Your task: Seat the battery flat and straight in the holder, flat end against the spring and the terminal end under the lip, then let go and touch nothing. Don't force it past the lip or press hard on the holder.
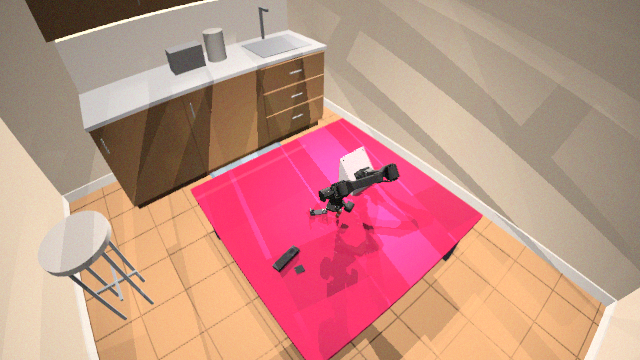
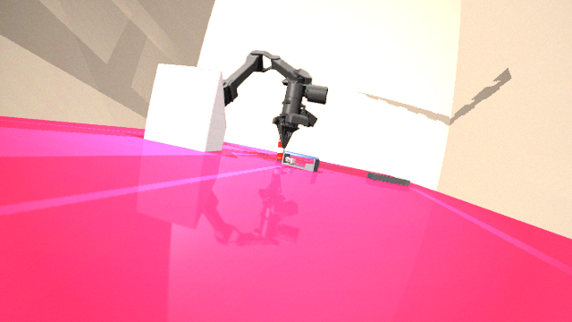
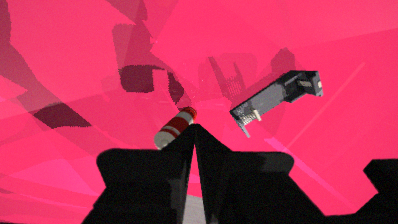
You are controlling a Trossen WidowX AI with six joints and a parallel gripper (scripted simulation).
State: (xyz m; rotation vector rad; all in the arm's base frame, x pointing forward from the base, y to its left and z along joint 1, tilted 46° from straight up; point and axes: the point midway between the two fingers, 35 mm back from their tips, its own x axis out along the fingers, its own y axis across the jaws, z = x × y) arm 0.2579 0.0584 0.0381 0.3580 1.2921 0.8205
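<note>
The battery lies 10 mm behind my gripper tip, 10 mm to the left of it and 10 mm below it.
</note>
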